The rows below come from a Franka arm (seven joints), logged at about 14 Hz.
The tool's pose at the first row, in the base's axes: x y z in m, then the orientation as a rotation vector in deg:
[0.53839, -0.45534, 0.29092, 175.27, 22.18, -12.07]
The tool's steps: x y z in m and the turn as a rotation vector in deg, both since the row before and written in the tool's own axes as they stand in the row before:
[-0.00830, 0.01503, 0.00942, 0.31, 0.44, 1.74]
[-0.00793, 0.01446, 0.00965, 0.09, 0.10, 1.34]
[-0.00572, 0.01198, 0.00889, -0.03, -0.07, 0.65]
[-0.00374, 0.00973, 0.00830, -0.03, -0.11, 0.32]
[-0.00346, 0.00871, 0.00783, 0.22, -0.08, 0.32]
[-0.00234, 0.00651, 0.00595, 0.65, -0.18, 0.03]
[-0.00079, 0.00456, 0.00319, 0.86, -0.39, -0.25]
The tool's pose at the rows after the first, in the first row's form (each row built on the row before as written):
[0.53299, -0.47254, 0.28327, 175.88, 19.53, -11.40]
[0.52734, -0.48892, 0.27523, 176.12, 17.47, -11.21]
[0.52308, -0.50228, 0.26757, 176.13, 16.46, -11.28]
[0.52025, -0.51300, 0.26018, 176.11, 15.96, -11.43]
[0.51749, -0.52264, 0.25320, 176.34, 15.46, -11.58]
[0.51560, -0.52978, 0.24784, 176.95, 15.39, -11.98]
[0.51521, -0.53455, 0.24489, 177.71, 15.75, -12.76]

